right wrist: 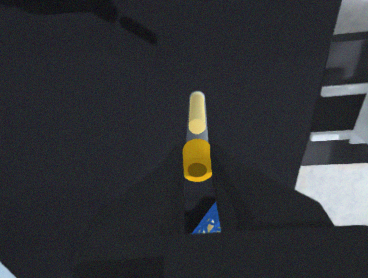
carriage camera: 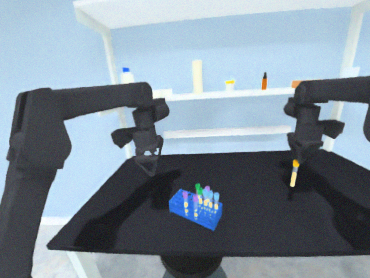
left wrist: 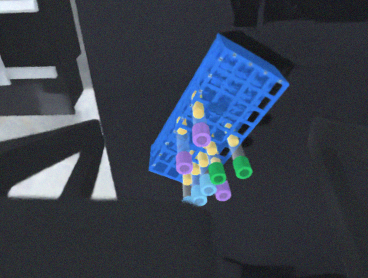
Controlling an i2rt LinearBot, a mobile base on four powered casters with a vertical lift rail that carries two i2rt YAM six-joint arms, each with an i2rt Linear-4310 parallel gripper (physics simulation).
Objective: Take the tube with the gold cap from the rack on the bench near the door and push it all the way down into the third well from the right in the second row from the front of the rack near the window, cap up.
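The tube with the gold cap (carriage camera: 293, 179) (right wrist: 197, 112) hangs upright, cap up, above the black table. My right gripper (carriage camera: 296, 161) (right wrist: 196, 152) is shut on it at the cap. A blue rack (carriage camera: 205, 223) (left wrist: 252, 53) (right wrist: 213, 218) stands on the table, left of the held tube in the carriage view and well below it. It holds several tubes with purple, green and light blue caps, grouped toward one end; the far end in the left wrist view has empty wells. My left gripper (carriage camera: 149, 162) is open and empty, above and left of the rack.
The black table (carriage camera: 240, 175) carries the rack. Behind it stands a white shelf unit (carriage camera: 180, 96) with a cream cylinder (carriage camera: 197, 76), a yellow-topped jar (carriage camera: 229, 85), an orange bottle (carriage camera: 264, 81) and a blue-capped bottle (carriage camera: 127, 76). A dark round seat (carriage camera: 191, 266) shows below the table's front edge.
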